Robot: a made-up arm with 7 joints.
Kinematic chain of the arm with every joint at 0, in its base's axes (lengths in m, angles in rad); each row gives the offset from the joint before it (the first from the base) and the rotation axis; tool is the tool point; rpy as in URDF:
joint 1: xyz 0 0 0.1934 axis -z
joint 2: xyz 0 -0.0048 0.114 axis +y
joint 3: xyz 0 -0.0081 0.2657 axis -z
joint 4: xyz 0 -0.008 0.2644 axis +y
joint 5: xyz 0 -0.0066 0.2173 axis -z
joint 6: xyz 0 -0.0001 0.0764 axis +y
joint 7: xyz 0 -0.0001 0.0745 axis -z
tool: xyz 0 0 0 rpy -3.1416 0 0
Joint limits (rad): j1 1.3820..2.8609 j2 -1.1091..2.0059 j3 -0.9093..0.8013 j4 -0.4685..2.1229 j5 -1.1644..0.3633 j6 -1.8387..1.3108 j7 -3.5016..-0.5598
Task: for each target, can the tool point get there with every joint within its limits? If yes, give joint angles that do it. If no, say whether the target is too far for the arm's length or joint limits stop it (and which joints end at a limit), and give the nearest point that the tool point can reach.
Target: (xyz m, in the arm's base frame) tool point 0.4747 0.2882 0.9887
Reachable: yes | joints 2.7285 -0.6901 -0.7508 0.0164 -0.7255 -0.8097 -3.1764
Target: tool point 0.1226 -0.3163 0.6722
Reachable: yes | joints 1.7075 0.0618 -0.6011 1.8810 -0.1554 0.5924 -1.9568
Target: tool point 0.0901 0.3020 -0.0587
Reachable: no: joint limits stop it (at a limit: joint 1, joint 2, joint 4) | nearest point -0.2188 0.1096 -0.0463 | short by 0.364 m
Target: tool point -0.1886 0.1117 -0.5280
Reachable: no: joint limits stop it (at a limit: joint 1, joint 2, joint 5) | nearest point -0.3219 -0.0002 -0.2334 | short by 0.342 m
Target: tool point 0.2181 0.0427 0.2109
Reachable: no: joint limits stop it (at a limit: joint 1, joint 2, joint 3, joint 4) | nearest point 0.2222 -0.1745 0.0444 | short by 0.274 m
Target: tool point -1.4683 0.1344 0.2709
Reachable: no: too far | nearest point -0.8687 -0.0728 0.2847 | short by 0.635 m
